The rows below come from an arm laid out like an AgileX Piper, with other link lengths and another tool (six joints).
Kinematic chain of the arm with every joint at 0, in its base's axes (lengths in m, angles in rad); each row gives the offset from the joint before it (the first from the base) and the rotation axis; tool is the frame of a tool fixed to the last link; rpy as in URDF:
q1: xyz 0 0 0.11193 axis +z
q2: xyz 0 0 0 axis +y
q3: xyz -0.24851 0 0.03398 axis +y
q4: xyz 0.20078 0 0.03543 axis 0.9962 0 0.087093
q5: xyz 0 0 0 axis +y
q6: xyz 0.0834 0 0.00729 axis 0.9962 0 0.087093
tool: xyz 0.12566 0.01 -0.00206 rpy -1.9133 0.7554 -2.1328
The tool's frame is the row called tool.
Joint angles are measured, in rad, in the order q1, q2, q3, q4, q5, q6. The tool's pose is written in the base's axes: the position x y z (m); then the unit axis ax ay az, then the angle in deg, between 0 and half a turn. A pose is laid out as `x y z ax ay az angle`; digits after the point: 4 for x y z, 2 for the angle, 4 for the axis.
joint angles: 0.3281 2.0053 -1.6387 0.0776 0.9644 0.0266
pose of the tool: 0.3623 0.1489 0.0837 0.4721 -0.8747 0.1094 176.00
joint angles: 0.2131 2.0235 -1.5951 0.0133 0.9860 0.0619
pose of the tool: 0.3637 0.0922 0.0640 0.4184 -0.8999 0.1226 169.85
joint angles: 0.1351 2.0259 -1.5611 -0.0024 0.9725 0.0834
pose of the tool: 0.3642 0.0602 0.0555 0.3773 -0.9183 0.1203 167.80
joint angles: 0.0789 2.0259 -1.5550 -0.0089 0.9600 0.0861
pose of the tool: 0.3680 0.0386 0.0545 0.3506 -0.9287 0.1207 167.68
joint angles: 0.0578 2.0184 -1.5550 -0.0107 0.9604 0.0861
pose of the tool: 0.3691 0.0306 0.0573 0.3405 -0.9324 0.1214 167.90
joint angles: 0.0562 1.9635 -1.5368 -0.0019 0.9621 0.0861
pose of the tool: 0.3666 0.0314 0.0732 0.3362 -0.9339 0.1220 169.91
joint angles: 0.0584 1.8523 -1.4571 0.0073 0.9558 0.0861
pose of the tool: 0.3509 0.0329 0.0941 0.3335 -0.9347 0.1229 172.11
